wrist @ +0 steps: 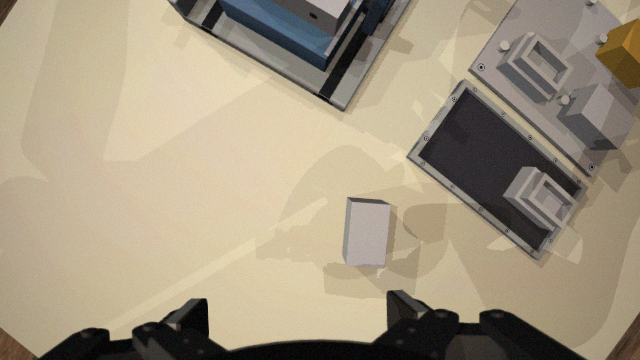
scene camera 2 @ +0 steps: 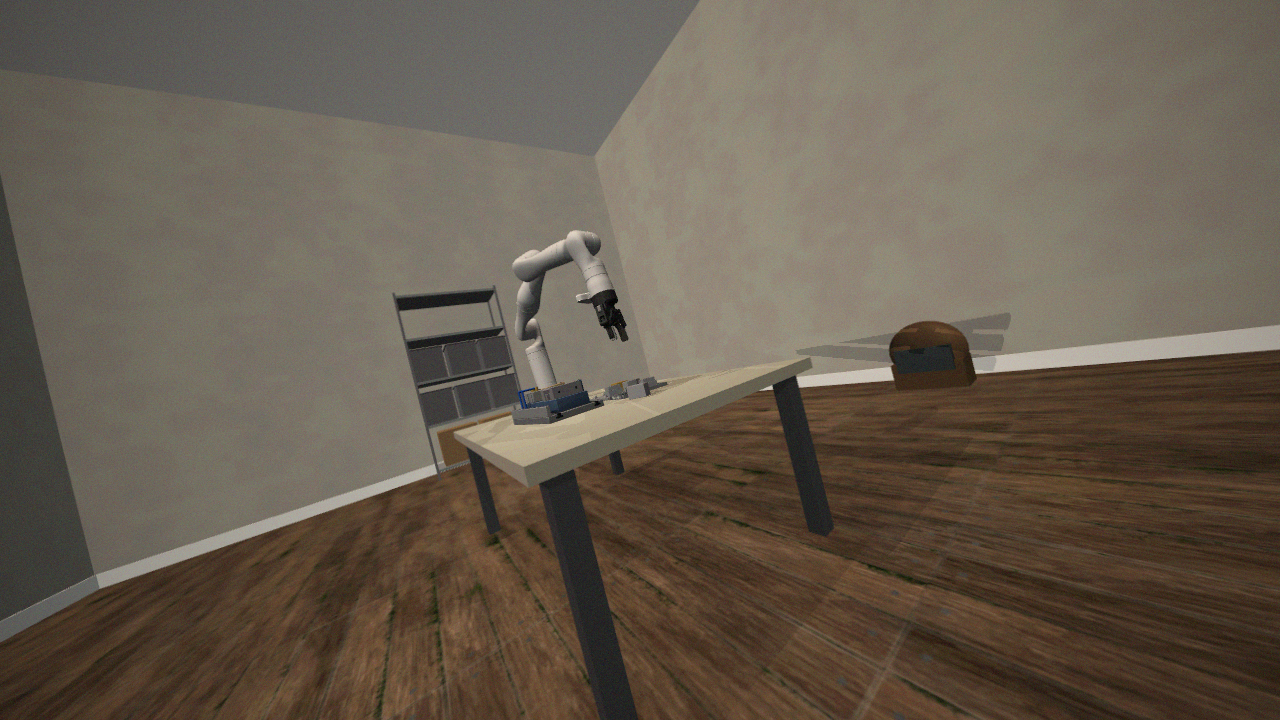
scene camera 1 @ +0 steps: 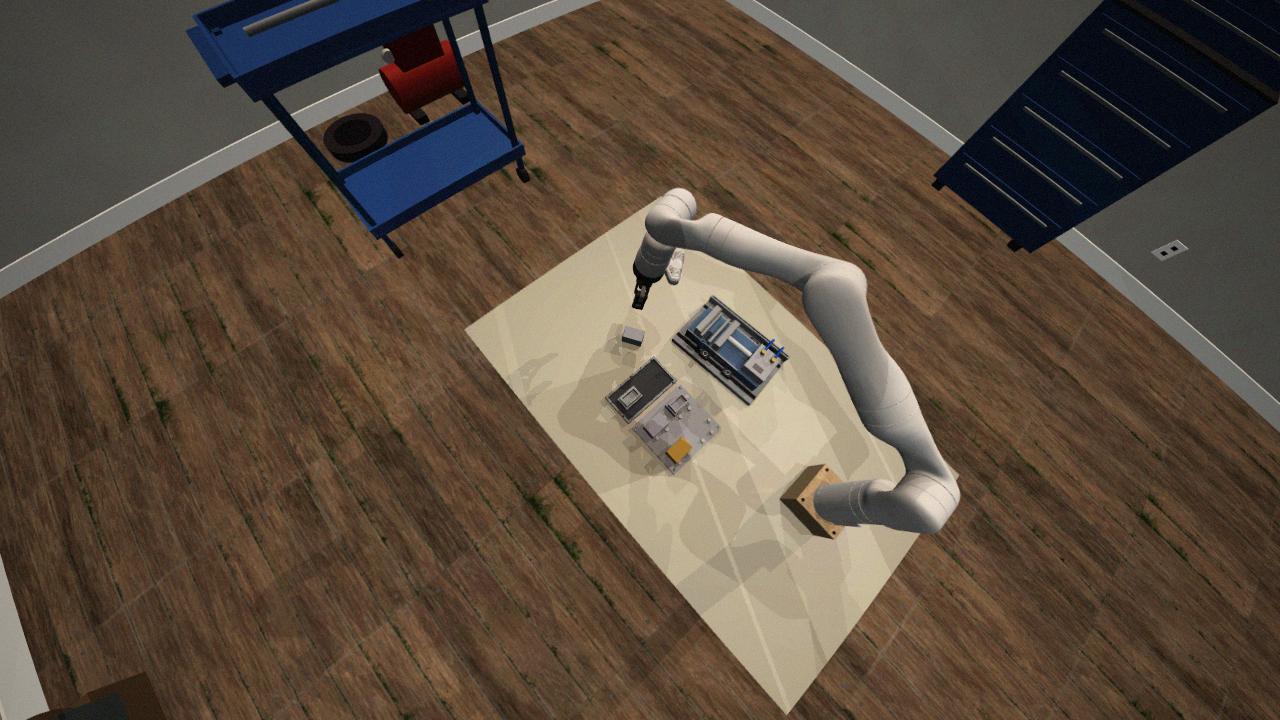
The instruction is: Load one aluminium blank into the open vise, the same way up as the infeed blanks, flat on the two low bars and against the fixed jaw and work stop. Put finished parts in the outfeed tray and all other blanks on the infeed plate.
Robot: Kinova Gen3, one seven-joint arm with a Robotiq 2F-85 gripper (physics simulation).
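Frame: origin at the arm's base, x ahead, y left, z up, level; metres.
Seen in the pictures: gripper, fingertip midpoint: (wrist: 298, 316) (scene camera 2: 620, 340) (scene camera 1: 638, 291); arm's base at its link origin: (scene camera 2: 547, 386) (scene camera 1: 829, 502).
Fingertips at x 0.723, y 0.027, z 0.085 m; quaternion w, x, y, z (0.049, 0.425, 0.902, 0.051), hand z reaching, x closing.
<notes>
Offsets run from my fingertips to a thing's top centre. "*": to the spot under its first point.
My gripper (scene camera 1: 638, 307) (scene camera 2: 618, 337) (wrist: 298, 316) is open and empty, above the table. A loose grey block, plain on top {* 0.044 m back, 0.049 m left, 0.142 m down} (scene camera 1: 632, 335) (scene camera 2: 637, 389) (wrist: 367, 233), lies on the table, beyond the fingertips and right of their midline in the wrist view. The vise {0.257 m back, 0.158 m right, 0.083 m down} (scene camera 1: 729, 344) (scene camera 2: 554, 400) (wrist: 280, 35) is partly in the wrist view; its jaw gap is hidden there. The dark outfeed tray (scene camera 1: 648, 380) (wrist: 465, 135) holds one stepped, pocketed part {0.181 m back, 0.172 m left, 0.141 m down} (scene camera 1: 629, 395) (wrist: 550, 197). The infeed plate {0.329 m back, 0.122 m left, 0.174 m down} (scene camera 1: 696, 431) (wrist: 560, 15) bears a pocketed part {0.281 m back, 0.080 m left, 0.139 m down} (scene camera 1: 677, 403) (wrist: 545, 65) and a plain grey block {0.287 m back, 0.168 m left, 0.138 m down} (scene camera 1: 656, 428) (wrist: 597, 117).
An orange block {0.377 m back, 0.165 m left, 0.138 m down} (scene camera 1: 678, 448) (wrist: 622, 50) also stands on the infeed plate, among small pins. The tray and plate lie side by side. The arm's wooden base block (scene camera 1: 801, 497) is at the table's other end. A blue cart (scene camera 1: 429, 174) stands off the table.
</notes>
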